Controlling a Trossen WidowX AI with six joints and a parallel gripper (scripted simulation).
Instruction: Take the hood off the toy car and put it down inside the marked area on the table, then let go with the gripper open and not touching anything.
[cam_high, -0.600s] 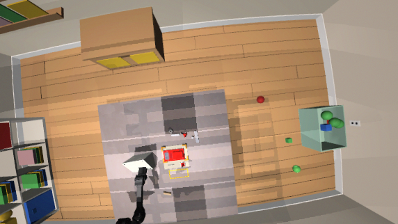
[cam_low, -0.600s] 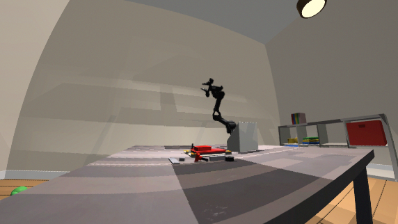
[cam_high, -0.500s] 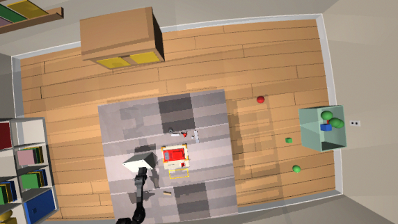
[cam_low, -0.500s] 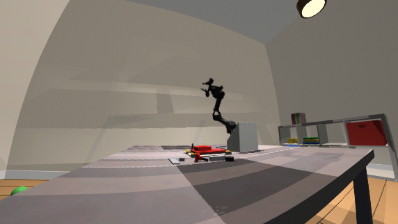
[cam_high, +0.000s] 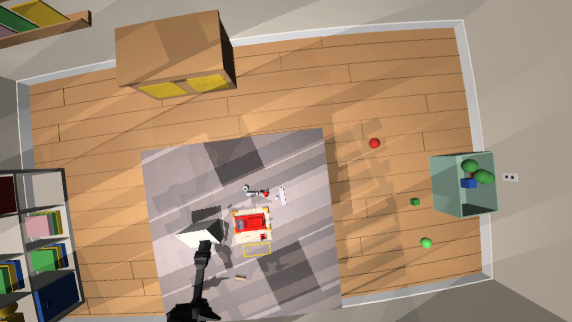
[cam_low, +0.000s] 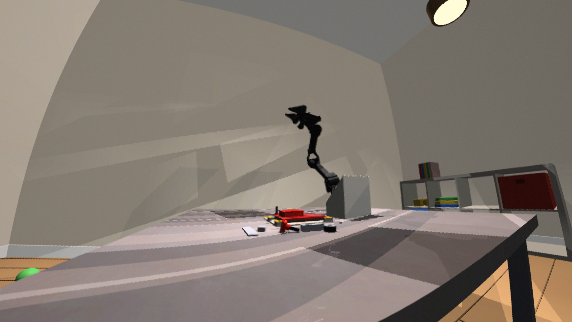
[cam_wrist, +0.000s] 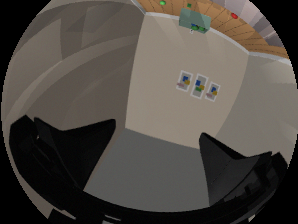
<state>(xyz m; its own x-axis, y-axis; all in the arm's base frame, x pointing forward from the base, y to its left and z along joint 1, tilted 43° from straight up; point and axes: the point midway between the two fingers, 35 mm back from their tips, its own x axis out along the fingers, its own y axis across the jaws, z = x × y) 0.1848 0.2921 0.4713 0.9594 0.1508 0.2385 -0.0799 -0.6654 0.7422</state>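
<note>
The hood lies 40 mm ahead of my gripper tip, 190 mm to the left of it and 590 mm below it.
</note>
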